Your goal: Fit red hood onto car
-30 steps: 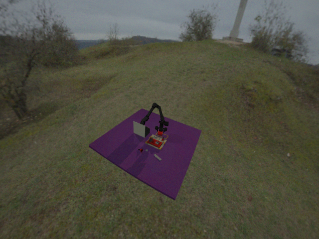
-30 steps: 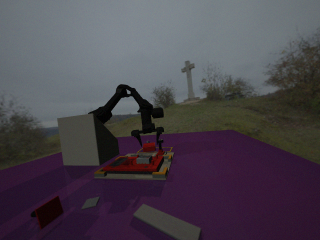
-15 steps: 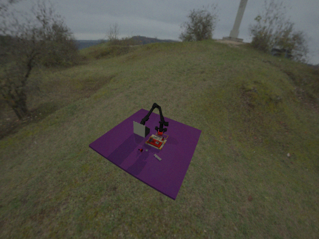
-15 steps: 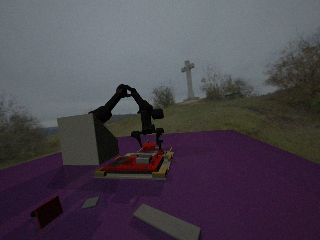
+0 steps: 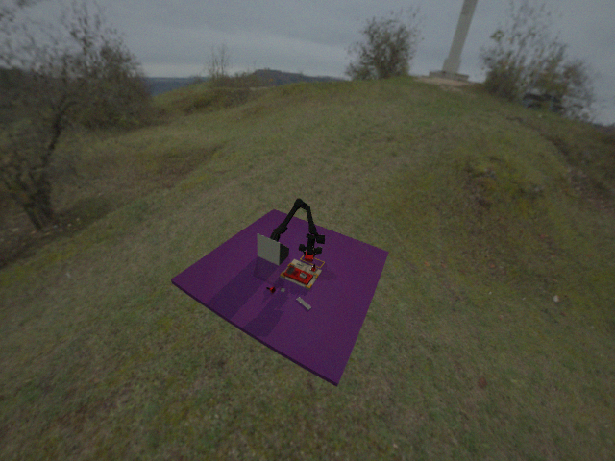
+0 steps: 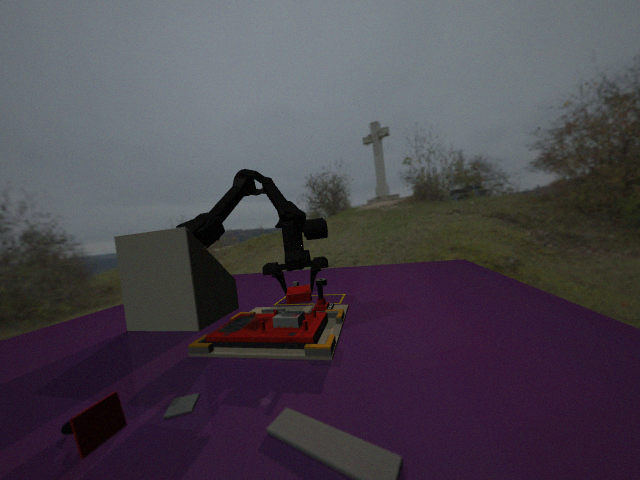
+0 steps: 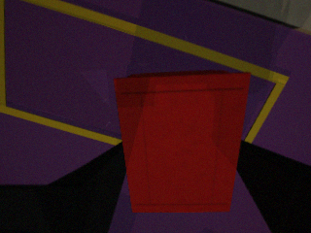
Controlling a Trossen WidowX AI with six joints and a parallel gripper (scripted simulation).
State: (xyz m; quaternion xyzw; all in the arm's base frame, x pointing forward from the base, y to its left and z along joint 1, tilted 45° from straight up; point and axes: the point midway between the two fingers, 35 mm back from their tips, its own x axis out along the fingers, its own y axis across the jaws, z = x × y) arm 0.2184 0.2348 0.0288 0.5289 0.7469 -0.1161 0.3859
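Right now the grey engine block is 10 cm ahead of my gripper tip, 22 cm to the right of it and 1 cm above it. The rest, counted from my gripper tip: red hood 1 cm above.
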